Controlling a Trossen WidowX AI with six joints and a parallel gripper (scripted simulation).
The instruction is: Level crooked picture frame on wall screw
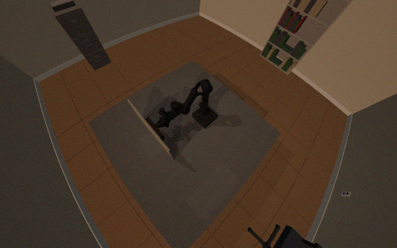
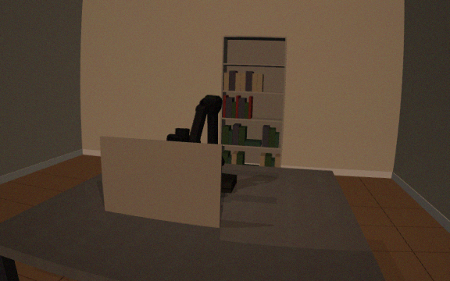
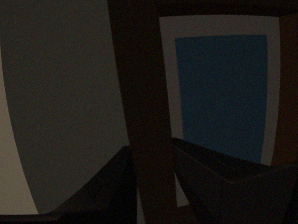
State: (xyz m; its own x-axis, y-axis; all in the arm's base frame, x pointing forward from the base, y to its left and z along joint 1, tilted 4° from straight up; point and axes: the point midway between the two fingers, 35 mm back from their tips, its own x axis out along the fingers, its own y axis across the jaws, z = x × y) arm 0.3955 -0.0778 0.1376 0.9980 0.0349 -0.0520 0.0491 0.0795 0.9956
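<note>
My gripper tip is now 1 cm short of the picture frame, 1 cm to the left of it and 5 cm above it. Also, from my gripper tip: wall panel (2 cm ahead, 2 cm to the right, 6 cm below).
</note>
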